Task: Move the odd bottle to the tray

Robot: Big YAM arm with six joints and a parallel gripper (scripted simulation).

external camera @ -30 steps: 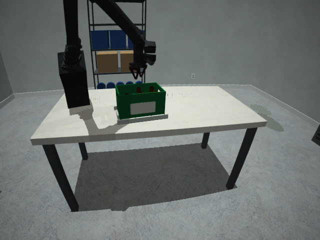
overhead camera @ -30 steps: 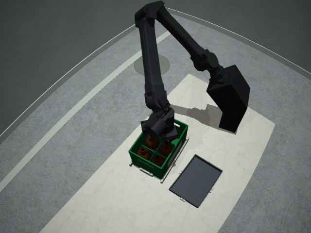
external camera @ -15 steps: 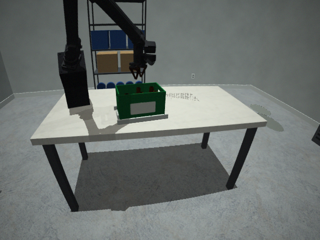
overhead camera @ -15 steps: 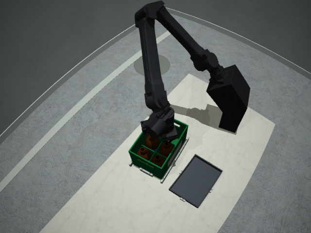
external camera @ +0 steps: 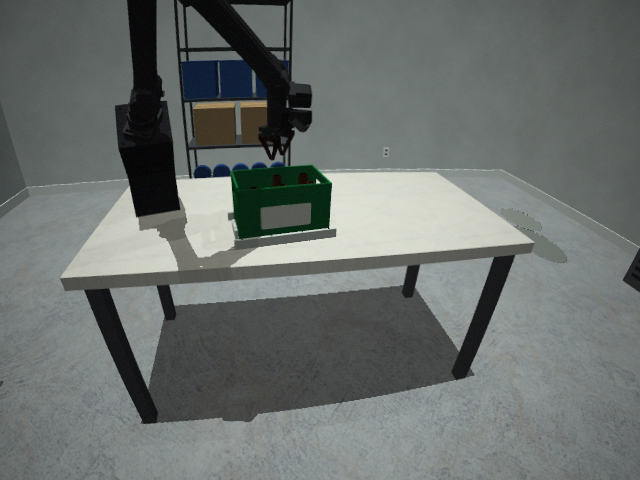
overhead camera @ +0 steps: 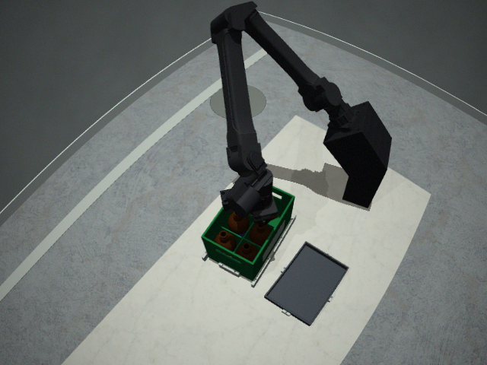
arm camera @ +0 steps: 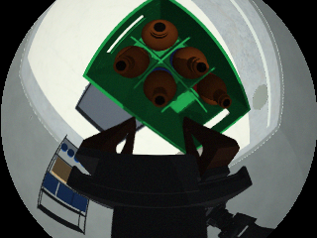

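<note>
Right now the crate is 4 cm to the right of my hand and 15 cm below it. Round my hand: tray 1 cm ahead, 22 cm to the left, 22 cm below.
</note>
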